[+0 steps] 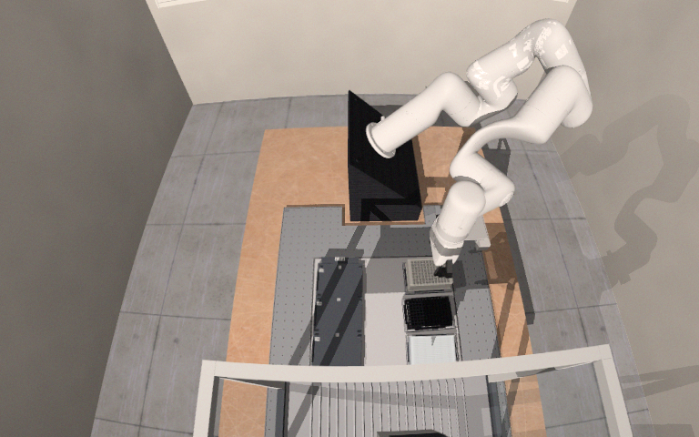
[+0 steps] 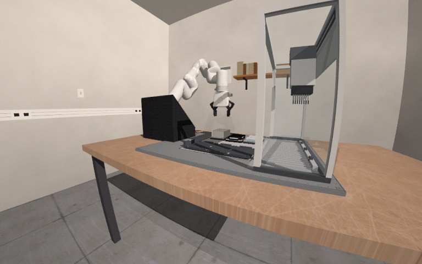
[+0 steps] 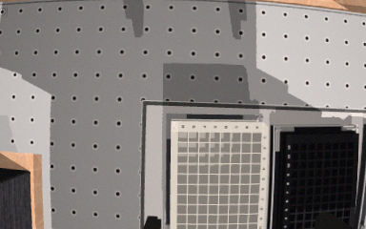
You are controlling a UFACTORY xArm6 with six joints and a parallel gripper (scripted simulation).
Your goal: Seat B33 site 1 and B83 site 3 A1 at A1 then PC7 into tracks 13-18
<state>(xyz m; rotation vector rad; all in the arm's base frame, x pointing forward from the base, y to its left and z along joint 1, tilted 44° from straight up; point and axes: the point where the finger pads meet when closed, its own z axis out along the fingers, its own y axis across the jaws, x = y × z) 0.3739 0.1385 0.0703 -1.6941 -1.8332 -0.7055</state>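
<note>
Now: the nest S1 150 mm below my hand. Also, from my hand: black plate B38 (140 mm below, 110 mm ahead); then plate carrier PC7 (260 mm to the right, 140 mm below, 120 mm ahead); then nest S3 (220 mm ahead, 150 mm below).
</note>
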